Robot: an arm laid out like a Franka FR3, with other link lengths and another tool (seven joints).
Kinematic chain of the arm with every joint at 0, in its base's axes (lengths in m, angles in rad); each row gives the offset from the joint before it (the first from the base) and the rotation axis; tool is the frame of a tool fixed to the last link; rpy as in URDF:
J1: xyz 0 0 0.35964 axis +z
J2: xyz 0 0 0 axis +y
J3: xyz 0 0 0.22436 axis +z
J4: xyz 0.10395 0 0 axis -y
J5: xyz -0.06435 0 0.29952 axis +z
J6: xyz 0 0 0 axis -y
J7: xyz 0.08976 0 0 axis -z
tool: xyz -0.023 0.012 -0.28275 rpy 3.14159 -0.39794 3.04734
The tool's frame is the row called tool.
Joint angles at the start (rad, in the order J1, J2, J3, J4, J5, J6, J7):
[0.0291, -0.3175, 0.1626, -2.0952, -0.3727, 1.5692, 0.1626]
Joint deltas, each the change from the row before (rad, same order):
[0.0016, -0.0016, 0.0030, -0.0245, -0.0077, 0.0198, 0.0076]
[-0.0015, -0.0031, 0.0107, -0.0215, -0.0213, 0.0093, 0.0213]
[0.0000, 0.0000, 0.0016, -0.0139, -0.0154, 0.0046, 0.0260]
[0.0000, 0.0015, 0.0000, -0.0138, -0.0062, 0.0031, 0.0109]
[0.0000, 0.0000, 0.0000, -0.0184, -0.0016, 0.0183, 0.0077]
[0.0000, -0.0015, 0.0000, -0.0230, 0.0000, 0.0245, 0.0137]
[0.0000, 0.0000, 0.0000, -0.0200, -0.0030, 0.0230, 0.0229]
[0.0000, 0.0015, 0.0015, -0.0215, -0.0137, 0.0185, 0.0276]
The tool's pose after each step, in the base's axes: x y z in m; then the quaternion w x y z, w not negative. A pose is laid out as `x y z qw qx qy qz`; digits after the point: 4 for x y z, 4 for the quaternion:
0.3570 -0.0255 0.3259 0.2467 -0.0614 -0.9410 0.2234
0.3557 -0.0282 0.3223 0.2443 -0.0663 -0.9382 0.2361
0.3545 -0.0316 0.3193 0.2430 -0.0768 -0.9359 0.2431
0.3520 -0.0337 0.3150 0.2463 -0.0805 -0.9338 0.2467
0.3519 -0.0336 0.3092 0.2454 -0.0804 -0.9340 0.2471
0.3521 -0.0329 0.3022 0.2427 -0.0821 -0.9348 0.2460
0.3529 -0.0325 0.2958 0.2383 -0.0883 -0.9355 0.2454
0.3527 -0.0347 0.2896 0.2348 -0.0961 -0.9343 0.2506

